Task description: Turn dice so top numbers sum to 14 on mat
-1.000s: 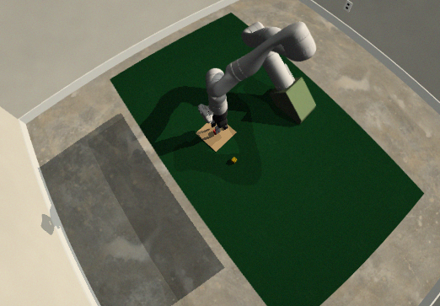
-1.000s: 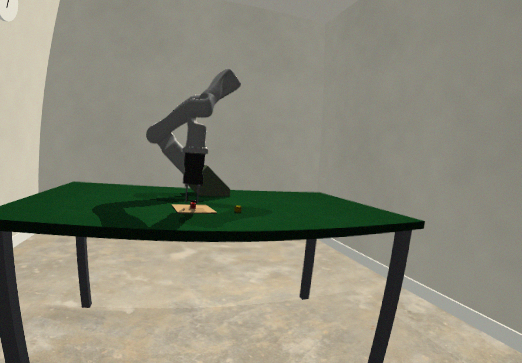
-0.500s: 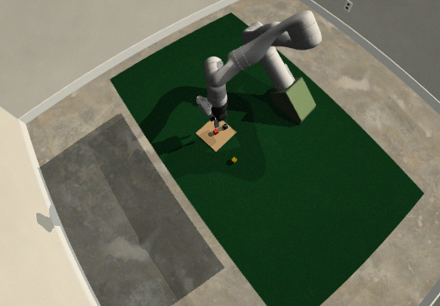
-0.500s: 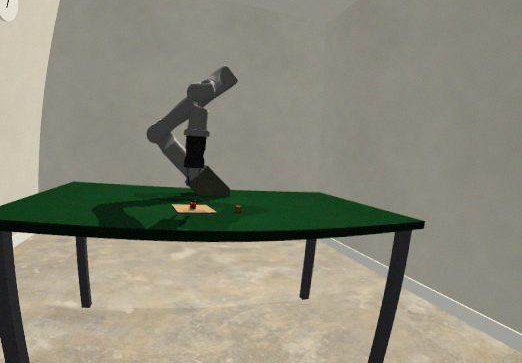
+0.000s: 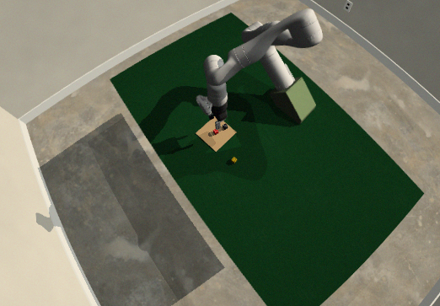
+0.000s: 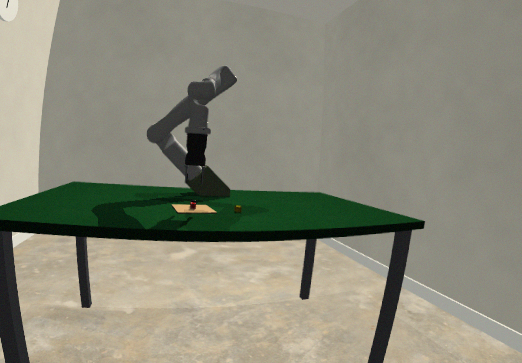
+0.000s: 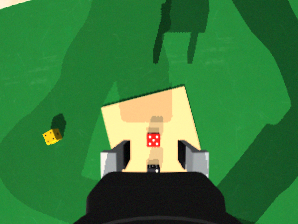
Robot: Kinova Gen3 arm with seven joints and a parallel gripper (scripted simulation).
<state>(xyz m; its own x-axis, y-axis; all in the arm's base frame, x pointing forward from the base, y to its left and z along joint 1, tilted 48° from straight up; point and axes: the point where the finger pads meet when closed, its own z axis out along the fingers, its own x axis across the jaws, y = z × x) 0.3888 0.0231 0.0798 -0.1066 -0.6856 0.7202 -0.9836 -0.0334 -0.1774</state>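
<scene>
Now: hand 20 mm short of the yellow die, 170 mm to the right of it and 100 mm above it. From my hand the other things lie so: black die (50 mm behind, 10 mm to the left, 100 mm below); tan mat (110 mm below); red die (100 mm below).
</scene>
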